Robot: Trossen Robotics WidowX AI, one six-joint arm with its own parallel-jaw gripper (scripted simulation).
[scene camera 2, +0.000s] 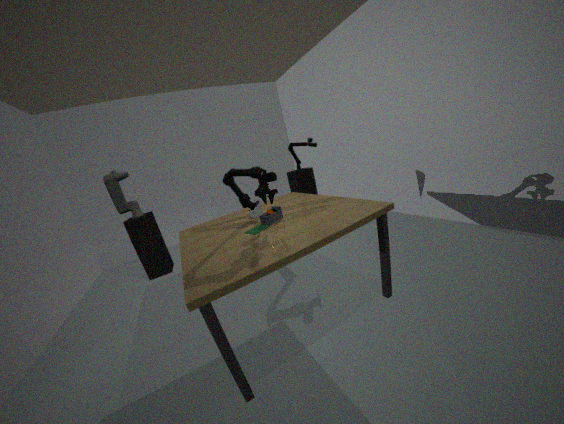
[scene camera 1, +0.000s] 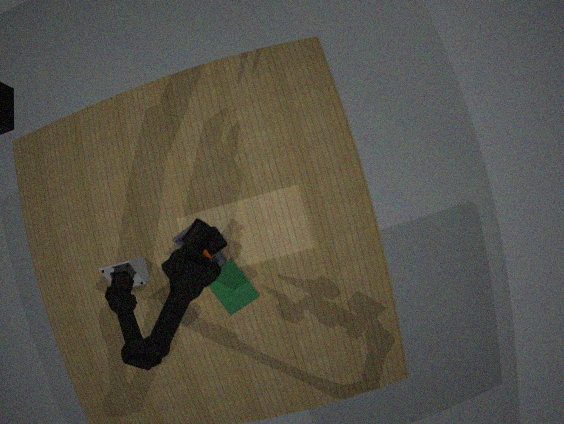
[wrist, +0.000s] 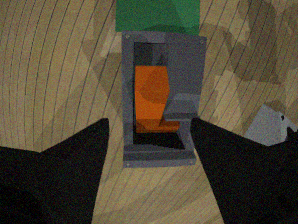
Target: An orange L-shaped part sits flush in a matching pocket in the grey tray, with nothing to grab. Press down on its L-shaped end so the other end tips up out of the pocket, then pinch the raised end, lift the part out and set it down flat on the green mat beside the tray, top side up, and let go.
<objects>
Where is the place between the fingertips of my gripper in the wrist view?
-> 151,124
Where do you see a green mat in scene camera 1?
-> At 234,291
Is my gripper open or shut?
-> Open.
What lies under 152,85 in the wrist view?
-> An orange L-shaped part.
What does my gripper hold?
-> Nothing.
</objects>
